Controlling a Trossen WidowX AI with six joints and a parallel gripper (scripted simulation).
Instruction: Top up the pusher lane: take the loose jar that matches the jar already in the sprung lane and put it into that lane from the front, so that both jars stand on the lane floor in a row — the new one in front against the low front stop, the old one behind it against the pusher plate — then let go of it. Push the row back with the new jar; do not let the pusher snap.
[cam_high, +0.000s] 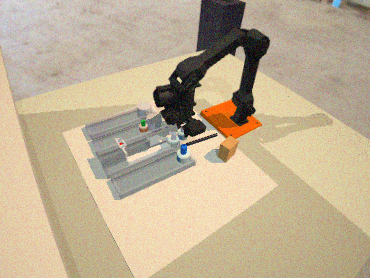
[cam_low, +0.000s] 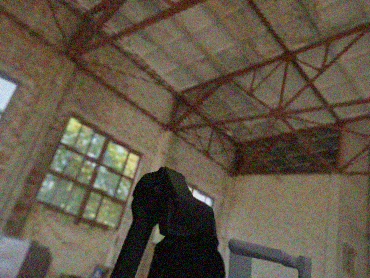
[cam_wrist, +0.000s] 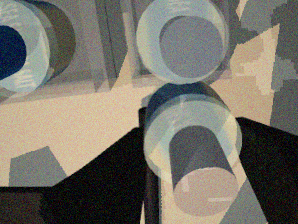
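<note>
The thin black strip lies 70 mm behind my gripper tip, 30 mm to the left of it and 40 mm below it. From my gripper tip the other things lie so: sprung lane: 180 mm ahead, 40 mm to the right, 30 mm below.
</note>
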